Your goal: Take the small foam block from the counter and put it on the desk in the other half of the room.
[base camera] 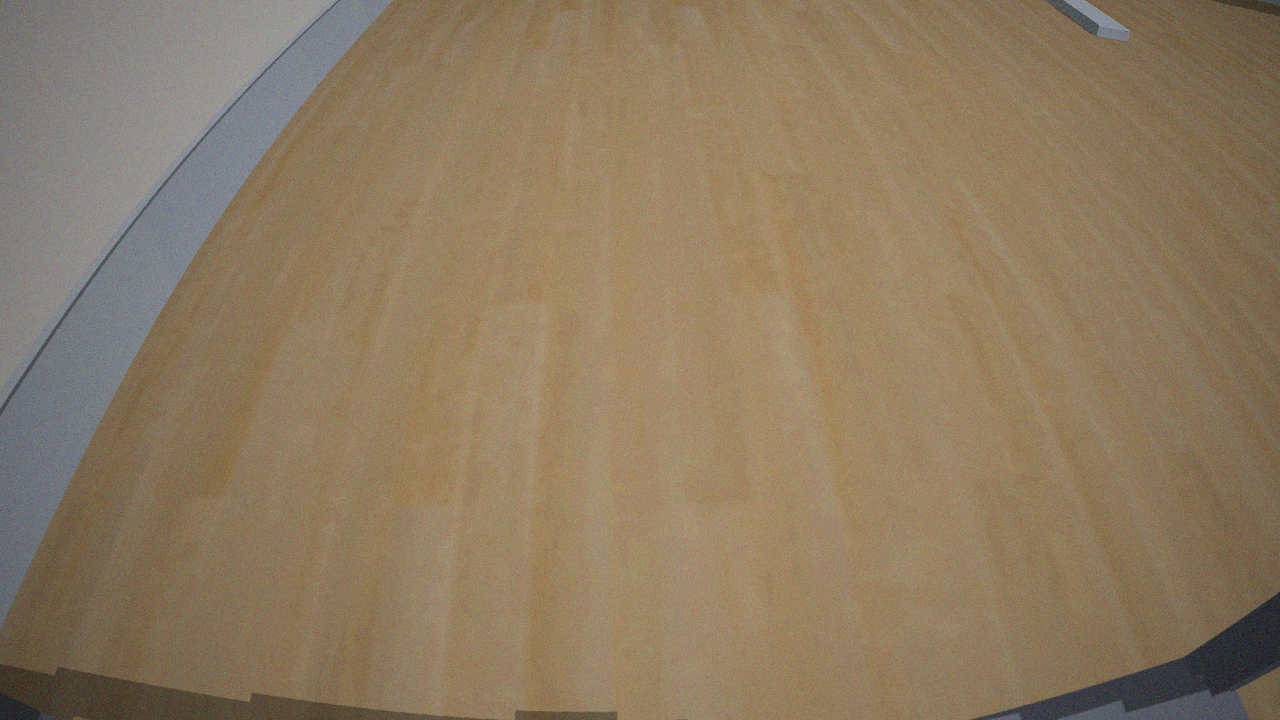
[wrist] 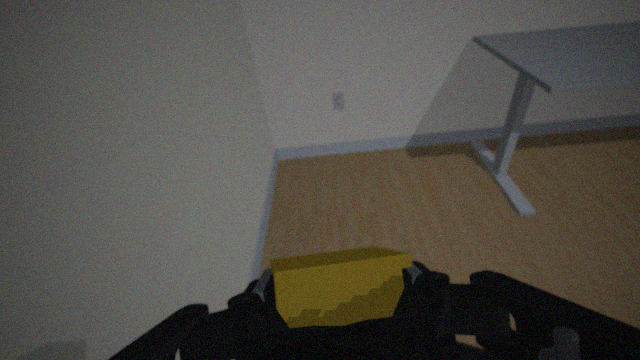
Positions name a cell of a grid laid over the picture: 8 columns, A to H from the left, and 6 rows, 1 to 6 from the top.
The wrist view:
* my gripper: E5
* yellow foam block: E5
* grey desk: H1
